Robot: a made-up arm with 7 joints. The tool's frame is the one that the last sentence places.
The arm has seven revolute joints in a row. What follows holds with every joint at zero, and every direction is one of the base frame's.
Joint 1 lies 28.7 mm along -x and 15.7 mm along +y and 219.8 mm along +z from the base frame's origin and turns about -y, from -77.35 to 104.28 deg.
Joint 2 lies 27.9 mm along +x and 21 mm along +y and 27.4 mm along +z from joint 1 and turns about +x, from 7.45 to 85.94 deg.
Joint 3 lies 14.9 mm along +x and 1.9 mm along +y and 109.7 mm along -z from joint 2 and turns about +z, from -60.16 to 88.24 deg.
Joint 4 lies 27.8 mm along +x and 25.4 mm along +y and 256.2 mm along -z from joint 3 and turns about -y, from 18.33 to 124.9 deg.
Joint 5 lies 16.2 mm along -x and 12.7 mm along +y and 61 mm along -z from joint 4 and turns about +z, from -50.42 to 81.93 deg.
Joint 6 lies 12.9 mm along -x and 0.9 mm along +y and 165 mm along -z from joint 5 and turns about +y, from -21.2 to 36.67 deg.
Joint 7 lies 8.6 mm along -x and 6.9 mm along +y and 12.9 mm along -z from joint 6 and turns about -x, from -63.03 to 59.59 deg.
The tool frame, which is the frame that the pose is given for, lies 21.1 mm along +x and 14.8 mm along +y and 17 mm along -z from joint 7; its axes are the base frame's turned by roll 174.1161, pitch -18.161 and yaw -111.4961 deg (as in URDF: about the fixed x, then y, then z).
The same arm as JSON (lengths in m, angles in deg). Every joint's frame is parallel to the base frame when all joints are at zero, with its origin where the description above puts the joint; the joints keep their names.
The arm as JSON. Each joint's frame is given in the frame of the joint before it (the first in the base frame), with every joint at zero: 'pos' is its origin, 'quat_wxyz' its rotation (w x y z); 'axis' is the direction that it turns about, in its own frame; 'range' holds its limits. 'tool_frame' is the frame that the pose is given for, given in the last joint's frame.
{
  "length_unit": "m",
  "angle_unit": "deg",
  "joints": [
    {
      "joint": "joint 1",
      "pos": [
        -0.0287,
        0.0157,
        0.2198
      ],
      "quat_wxyz": [
        1.0,
        0.0,
        0.0,
        0.0
      ],
      "axis": [
        0.0,
        -1.0,
        0.0
      ],
      "range": [
        -77.35,
        104.28
      ]
    },
    {
      "joint": "joint 2",
      "pos": [
        0.0279,
        0.021,
        0.0274
      ],
      "quat_wxyz": [
        1.0,
        0.0,
        0.0,
        0.0
      ],
      "axis": [
        1.0,
        0.0,
        0.0
      ],
      "range": [
        7.45,
        85.94
      ]
    },
    {
      "joint": "joint 3",
      "pos": [
        0.0149,
        0.0019,
        -0.1097
      ],
      "quat_wxyz": [
        1.0,
        0.0,
        0.0,
        0.0
      ],
      "axis": [
        0.0,
        0.0,
        1.0
      ],
      "range": [
        -60.16,
        88.24
      ]
    },
    {
      "joint": "joint 4",
      "pos": [
        0.0278,
        0.0254,
        -0.2562
      ],
      "quat_wxyz": [
        1.0,
        0.0,
        0.0,
        0.0
      ],
      "axis": [
        0.0,
        -1.0,
        0.0
      ],
      "range": [
        18.33,
        124.9
      ]
    },
    {
      "joint": "joint 5",
      "pos": [
        -0.0162,
        0.0127,
        -0.061
      ],
      "quat_wxyz": [
        1.0,
        0.0,
        0.0,
        0.0
      ],
      "axis": [
        0.0,
        0.0,
        1.0
      ],
      "range": [
        -50.42,
        81.93
      ]
    },
    {
      "joint": "joint 6",
      "pos": [
        -0.0129,
        0.0009,
        -0.165
      ],
      "quat_wxyz": [
        1.0,
        0.0,
        0.0,
        0.0
      ],
      "axis": [
        0.0,
        1.0,
        0.0
      ],
      "range": [
        -21.2,
        36.67
      ]
    },
    {
      "joint": "joint 7",
      "pos": [
        -0.0086,
        0.0069,
        -0.0129
      ],
      "quat_wxyz": [
        1.0,
        0.0,
        0.0,
        0.0
      ],
      "axis": [
        -1.0,
        0.0,
        0.0
      ],
      "range": [
        -63.03,
        59.59
      ]
    }
  ],
  "tool_frame": {
    "pos": [
      0.0211,
      0.0148,
      -0.017
    ],
    "quat_wxyz": [
      0.158804,
      0.548352,
      -0.819695,
      0.046819
    ]
  }
}

